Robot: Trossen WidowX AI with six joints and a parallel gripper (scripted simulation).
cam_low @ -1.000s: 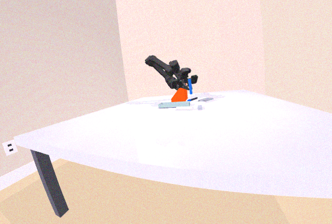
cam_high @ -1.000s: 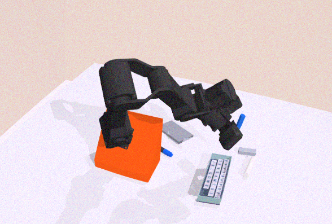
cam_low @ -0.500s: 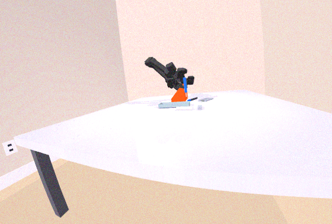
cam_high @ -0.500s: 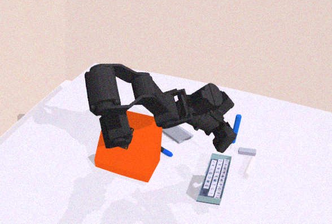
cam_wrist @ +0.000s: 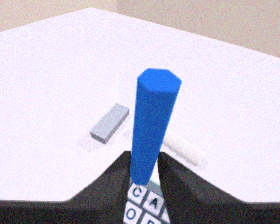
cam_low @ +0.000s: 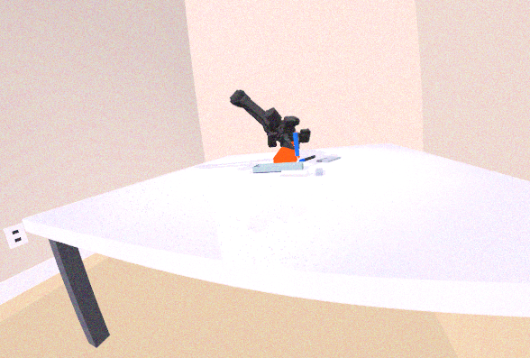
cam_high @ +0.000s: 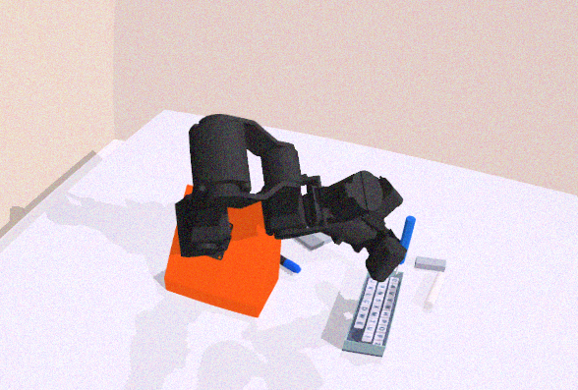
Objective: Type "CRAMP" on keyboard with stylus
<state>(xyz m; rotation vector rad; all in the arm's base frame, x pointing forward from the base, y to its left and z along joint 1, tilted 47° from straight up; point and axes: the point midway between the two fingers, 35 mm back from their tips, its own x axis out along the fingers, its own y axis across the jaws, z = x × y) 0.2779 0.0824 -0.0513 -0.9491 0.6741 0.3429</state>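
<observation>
Right now my gripper tip is 8 cm short of the white stick and 8 cm above it. The rest, counted from my gripper tip: grey block: 9 cm to the left, 8 cm below, 6 cm ahead; then blue stylus: 2 cm below; then blue pen: 21 cm behind, 8 cm below, 1 cm to the right.
</observation>
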